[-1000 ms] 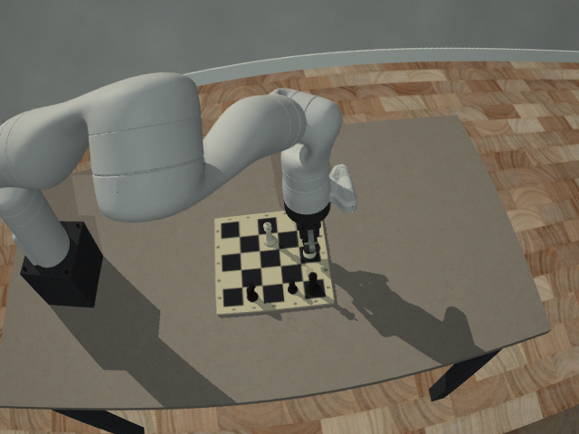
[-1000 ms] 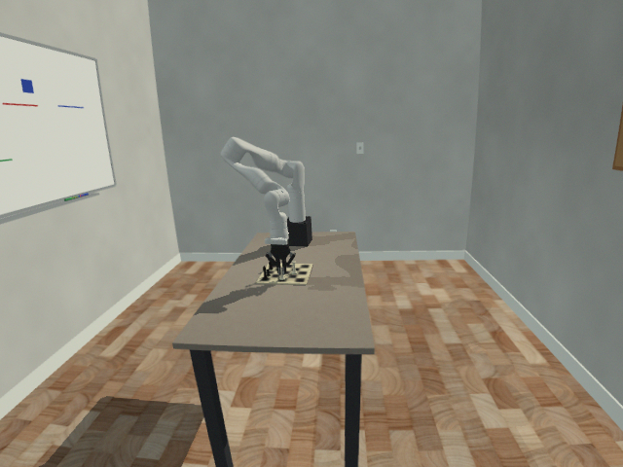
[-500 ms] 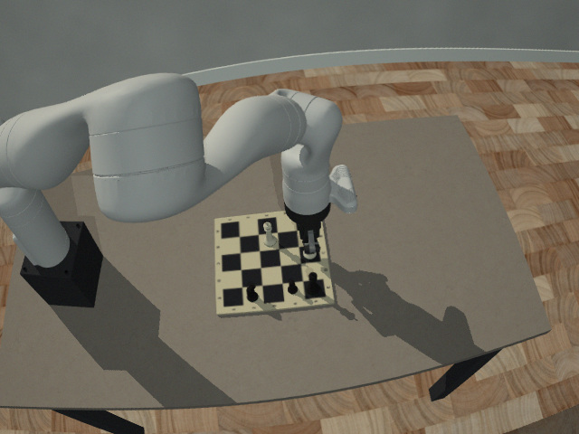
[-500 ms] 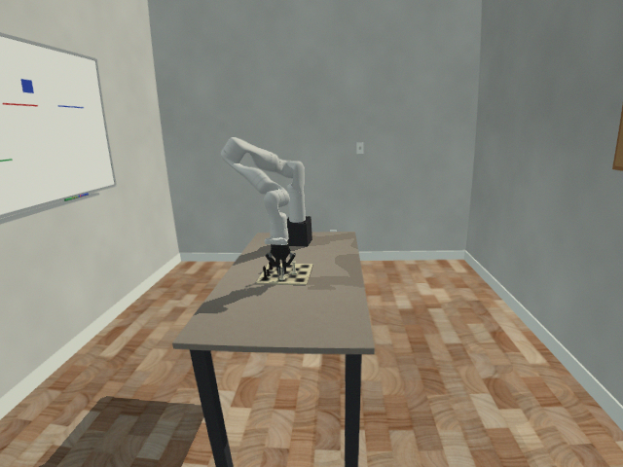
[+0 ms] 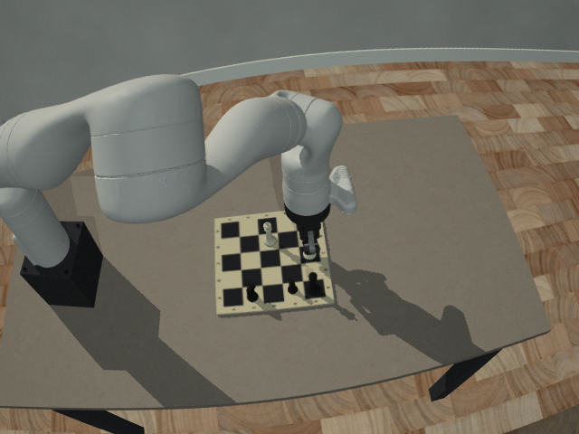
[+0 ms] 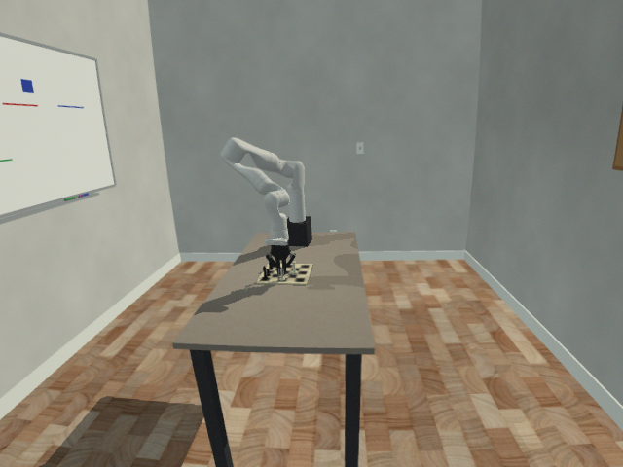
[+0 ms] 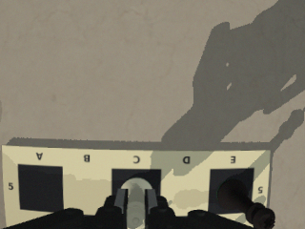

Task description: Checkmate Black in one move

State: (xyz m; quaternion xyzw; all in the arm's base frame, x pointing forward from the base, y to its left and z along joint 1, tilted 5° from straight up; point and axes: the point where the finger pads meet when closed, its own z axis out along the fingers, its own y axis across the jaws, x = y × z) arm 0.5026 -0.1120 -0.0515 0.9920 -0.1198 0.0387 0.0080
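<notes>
The white pawn lies 10 mm below my hand. The rest, counted from my hand: black pawn (60 mm to the right, 60 mm behind, 30 mm below); then tall black piece (70 mm to the right, 20 mm behind, 10 mm below); then white queen-like piece (60 mm to the left, 60 mm behind, 10 mm below).
</notes>
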